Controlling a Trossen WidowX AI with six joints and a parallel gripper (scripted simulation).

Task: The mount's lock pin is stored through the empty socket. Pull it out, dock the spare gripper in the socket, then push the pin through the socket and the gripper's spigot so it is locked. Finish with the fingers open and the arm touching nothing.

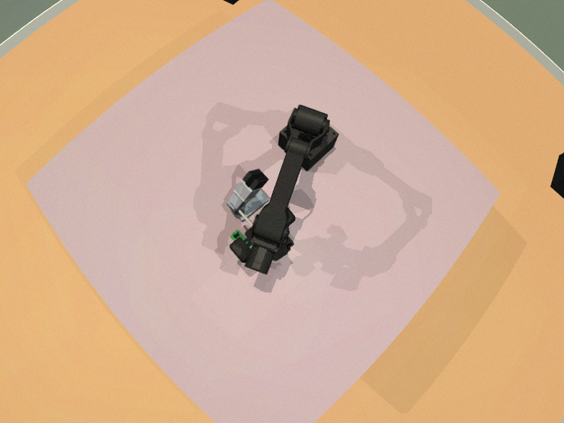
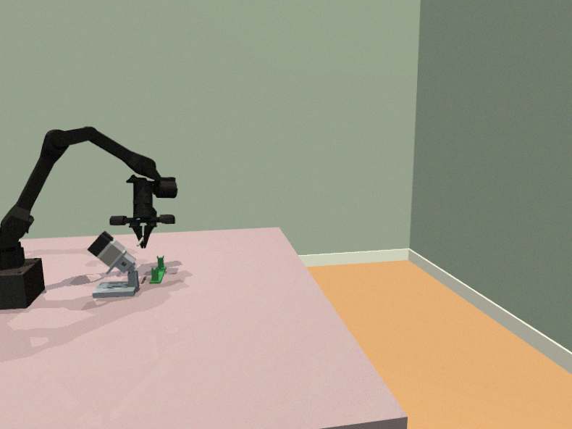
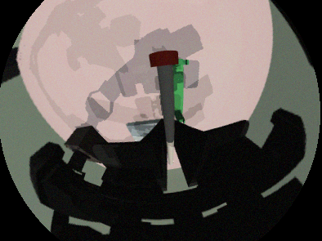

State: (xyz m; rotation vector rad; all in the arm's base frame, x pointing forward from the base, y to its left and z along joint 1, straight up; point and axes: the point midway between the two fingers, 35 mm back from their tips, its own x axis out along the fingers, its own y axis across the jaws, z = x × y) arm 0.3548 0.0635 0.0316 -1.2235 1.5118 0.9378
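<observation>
The mount is 6 cm behind my gripper tip, 10 cm to the right of it and 4 cm below it. From my gripper tip the other things lie so: spare gripper (9 cm behind, 10 cm to the right, 2 cm above); green holder (4 cm ahead, 7 cm below).
</observation>
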